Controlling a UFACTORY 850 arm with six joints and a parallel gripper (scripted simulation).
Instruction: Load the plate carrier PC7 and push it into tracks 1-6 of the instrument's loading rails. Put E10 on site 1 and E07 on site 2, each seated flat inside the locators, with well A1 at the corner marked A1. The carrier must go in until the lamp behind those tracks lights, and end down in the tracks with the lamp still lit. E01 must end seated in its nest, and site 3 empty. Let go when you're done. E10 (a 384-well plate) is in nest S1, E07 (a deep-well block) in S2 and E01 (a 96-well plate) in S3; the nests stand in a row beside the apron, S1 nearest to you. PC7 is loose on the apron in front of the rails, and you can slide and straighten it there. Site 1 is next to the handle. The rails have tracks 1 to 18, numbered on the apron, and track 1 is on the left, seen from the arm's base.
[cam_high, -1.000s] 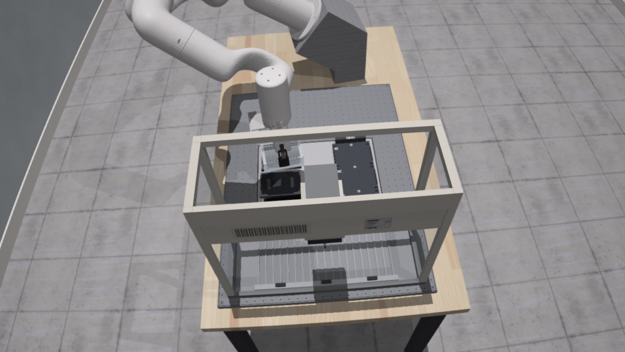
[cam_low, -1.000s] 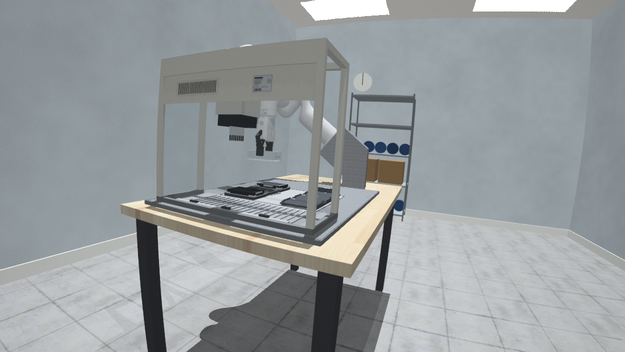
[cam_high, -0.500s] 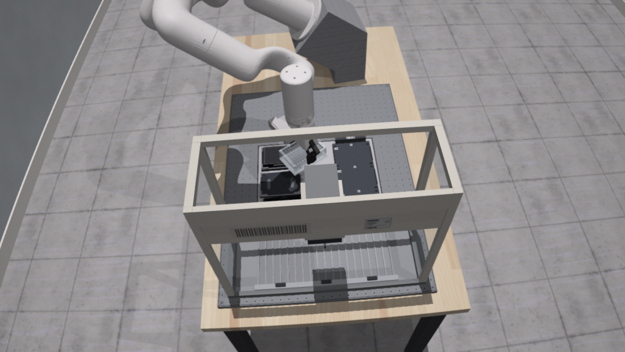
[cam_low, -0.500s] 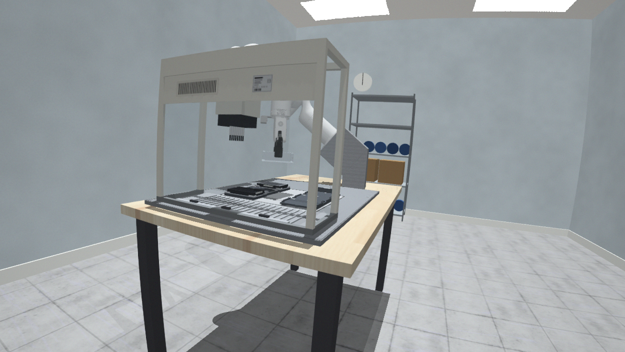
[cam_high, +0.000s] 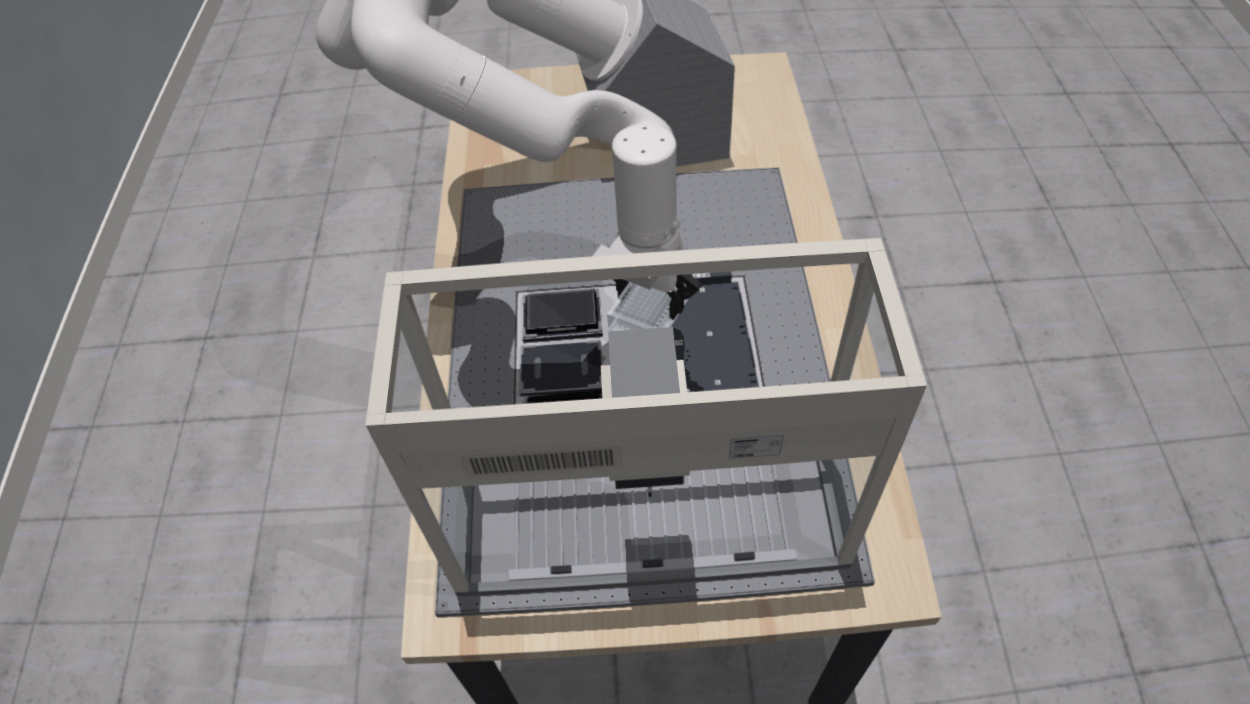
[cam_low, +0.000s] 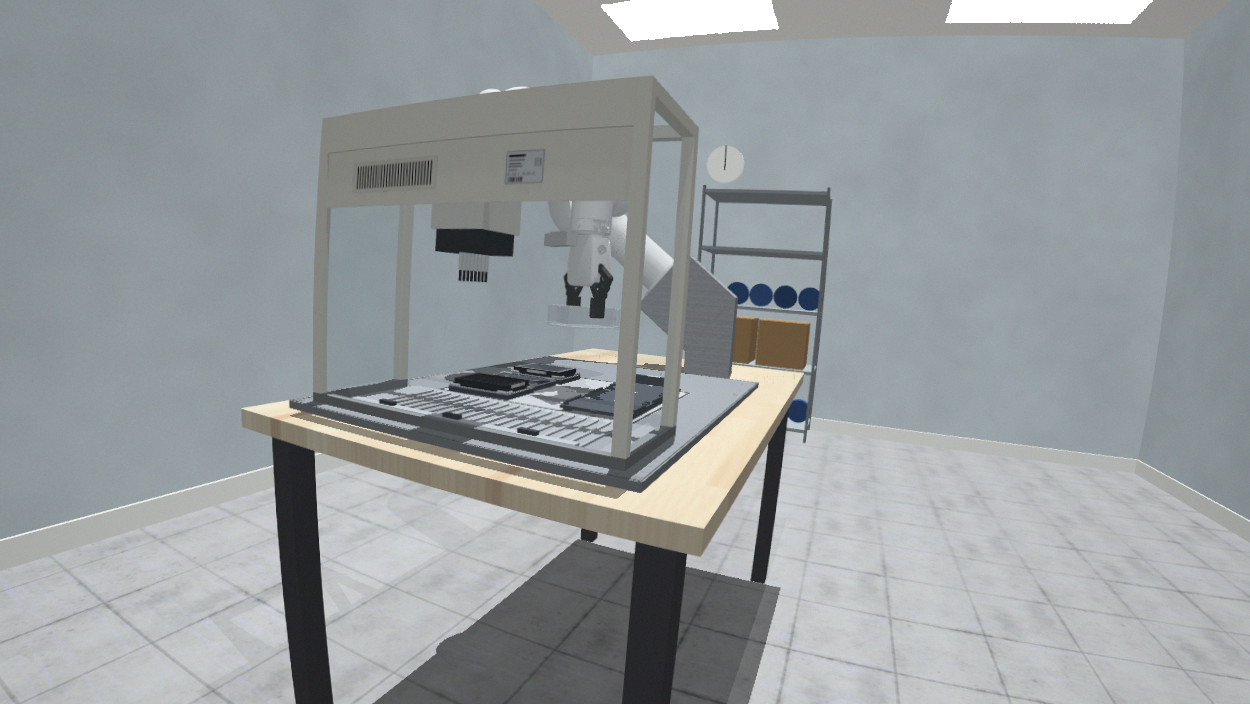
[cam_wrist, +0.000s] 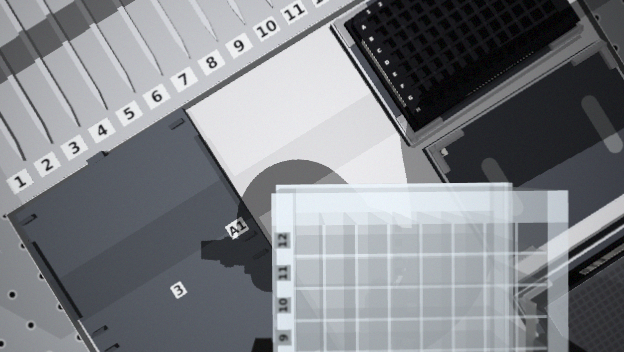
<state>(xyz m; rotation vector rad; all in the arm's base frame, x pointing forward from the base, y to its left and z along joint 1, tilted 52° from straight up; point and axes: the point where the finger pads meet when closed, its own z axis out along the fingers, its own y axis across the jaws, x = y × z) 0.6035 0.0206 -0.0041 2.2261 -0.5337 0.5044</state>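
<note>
The dark plate carrier PC7 lies 160 mm below my hand and 110 mm to the left of it. From my hand the other things lie so: clear deep-well block E07 (10 mm below); then black 96-well plate E01 (150 mm to the right, 150 mm below, 100 mm ahead); then nest S2 (170 mm below, 150 mm to the right).
</note>
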